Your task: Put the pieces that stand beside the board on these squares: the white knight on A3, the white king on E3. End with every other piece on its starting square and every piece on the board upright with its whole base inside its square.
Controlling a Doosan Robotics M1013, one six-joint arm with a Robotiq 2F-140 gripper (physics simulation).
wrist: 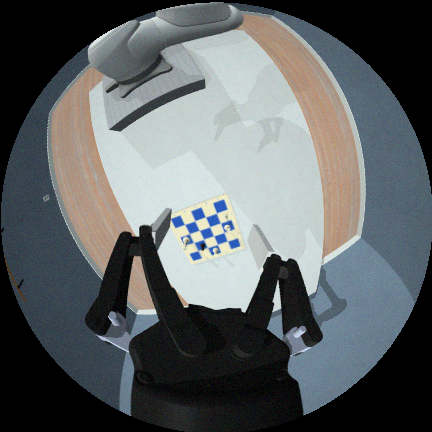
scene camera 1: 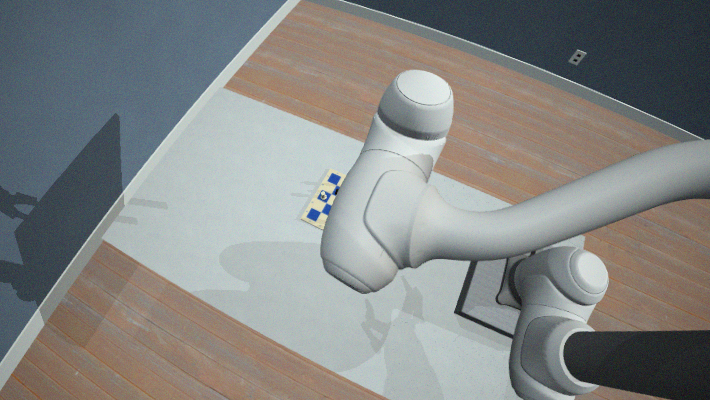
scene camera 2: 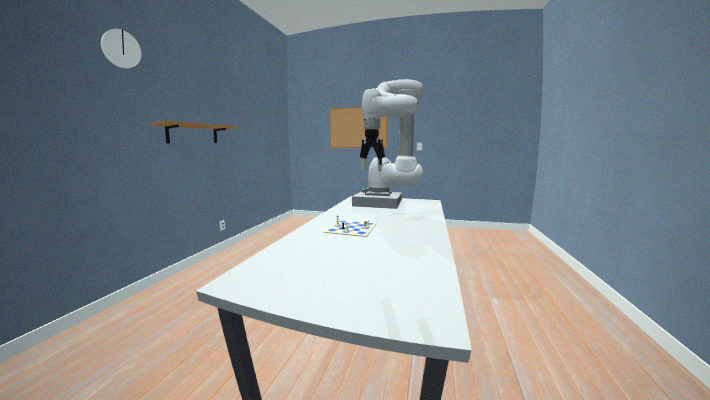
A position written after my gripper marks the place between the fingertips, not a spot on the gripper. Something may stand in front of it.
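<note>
Through the wrist view I see my gripper (wrist: 210,225), and a chessboard (wrist: 202,222) shows there as well.
</note>
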